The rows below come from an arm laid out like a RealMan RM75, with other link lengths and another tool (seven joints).
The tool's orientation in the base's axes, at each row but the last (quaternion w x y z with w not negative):
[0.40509 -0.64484 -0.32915 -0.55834]
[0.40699 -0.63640 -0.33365 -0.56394]
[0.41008 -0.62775 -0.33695 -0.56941]
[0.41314 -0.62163 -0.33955 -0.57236]
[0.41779 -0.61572 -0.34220 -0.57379]
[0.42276 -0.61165 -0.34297 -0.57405]
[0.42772 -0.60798 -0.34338 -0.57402]
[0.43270 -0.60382 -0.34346 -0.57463]
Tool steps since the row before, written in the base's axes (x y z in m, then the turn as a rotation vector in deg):
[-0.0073 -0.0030 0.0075 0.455 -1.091 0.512]
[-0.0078 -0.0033 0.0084 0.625 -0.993 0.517]
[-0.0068 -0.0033 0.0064 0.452 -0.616 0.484]
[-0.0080 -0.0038 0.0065 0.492 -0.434 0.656]
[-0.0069 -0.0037 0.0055 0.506 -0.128 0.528]
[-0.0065 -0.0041 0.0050 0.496 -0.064 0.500]
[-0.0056 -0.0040 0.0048 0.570 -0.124 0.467]
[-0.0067 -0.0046 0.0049 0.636 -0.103 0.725]
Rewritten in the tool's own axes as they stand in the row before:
[0.0063 -0.0062 -0.0063 0.608 0.816 -0.789]
[0.0073 -0.0066 -0.0067 0.634 0.922 -0.626]
[0.0056 -0.0055 -0.0060 0.563 0.608 -0.363]
[0.0057 -0.0063 -0.0069 0.729 0.544 -0.182]
[0.0049 -0.0053 -0.0062 0.586 0.445 0.101]
[0.0045 -0.0048 -0.0063 0.553 0.413 0.154]
[0.0045 -0.0041 -0.0058 0.532 0.508 0.129]
[0.0045 -0.0049 -0.0067 0.793 0.528 0.183]

